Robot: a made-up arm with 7 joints.
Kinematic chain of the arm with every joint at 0, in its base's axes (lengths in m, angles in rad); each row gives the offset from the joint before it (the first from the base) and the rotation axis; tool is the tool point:
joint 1: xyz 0 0 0.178 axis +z
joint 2: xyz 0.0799 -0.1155 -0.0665 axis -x
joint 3: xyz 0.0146 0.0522 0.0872 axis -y
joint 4: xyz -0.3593 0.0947 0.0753 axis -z
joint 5: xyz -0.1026 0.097 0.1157 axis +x
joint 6: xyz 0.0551 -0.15 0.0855 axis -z
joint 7: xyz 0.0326 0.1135 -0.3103 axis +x
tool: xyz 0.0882 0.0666 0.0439
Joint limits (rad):
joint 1: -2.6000..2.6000
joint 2: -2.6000..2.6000
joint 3: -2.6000..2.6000
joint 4: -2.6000..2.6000
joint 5: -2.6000..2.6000
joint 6: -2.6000..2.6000
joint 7: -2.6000..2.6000
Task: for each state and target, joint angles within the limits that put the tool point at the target. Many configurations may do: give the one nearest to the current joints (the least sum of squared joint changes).
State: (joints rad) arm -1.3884 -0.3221 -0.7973 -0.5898 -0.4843 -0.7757 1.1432
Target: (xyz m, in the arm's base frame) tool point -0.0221 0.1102 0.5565
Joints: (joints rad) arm -1.4318 -0.1280 -0.8758 -0.5702 -0.4754 -0.6999 1.1626
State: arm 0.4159 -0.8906 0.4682 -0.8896 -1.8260 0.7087 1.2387
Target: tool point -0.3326 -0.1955 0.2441
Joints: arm 0.6811 -0.6056 1.0904 -0.8721 -1.8130 0.7172 1.3388
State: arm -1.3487 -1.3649 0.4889 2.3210 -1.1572 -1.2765 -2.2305
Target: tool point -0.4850 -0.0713 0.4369
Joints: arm -0.8144 -1.8272 0.0678 2.5331 -1.3422 -1.3772 -2.2150
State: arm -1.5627 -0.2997 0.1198 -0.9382 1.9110 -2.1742 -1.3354
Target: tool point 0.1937 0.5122 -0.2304
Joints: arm -1.6821 -0.3338 0.6386 -0.9910 1.4774 -2.3576 -1.2610
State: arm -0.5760 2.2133 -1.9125 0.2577 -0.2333 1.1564 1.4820
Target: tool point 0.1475 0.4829 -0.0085
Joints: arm 0.1522 1.8239 -1.5184 0.7222 -0.4102 1.5604 1.6499
